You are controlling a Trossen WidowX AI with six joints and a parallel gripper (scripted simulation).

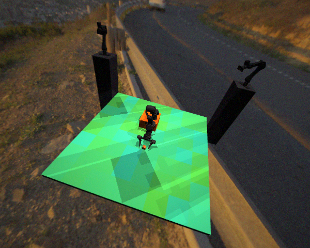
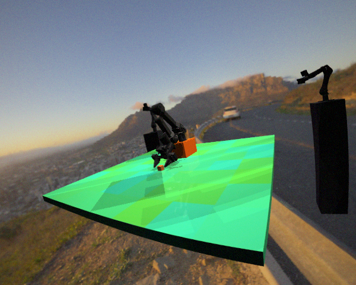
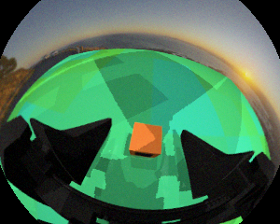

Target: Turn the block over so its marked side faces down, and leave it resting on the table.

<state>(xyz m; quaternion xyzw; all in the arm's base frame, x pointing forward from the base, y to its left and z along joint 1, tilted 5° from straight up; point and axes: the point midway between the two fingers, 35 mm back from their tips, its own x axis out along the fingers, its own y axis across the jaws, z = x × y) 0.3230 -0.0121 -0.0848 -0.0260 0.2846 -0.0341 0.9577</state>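
Right now the orange block is 2 cm behind my gripper tip and 1 cm below it.
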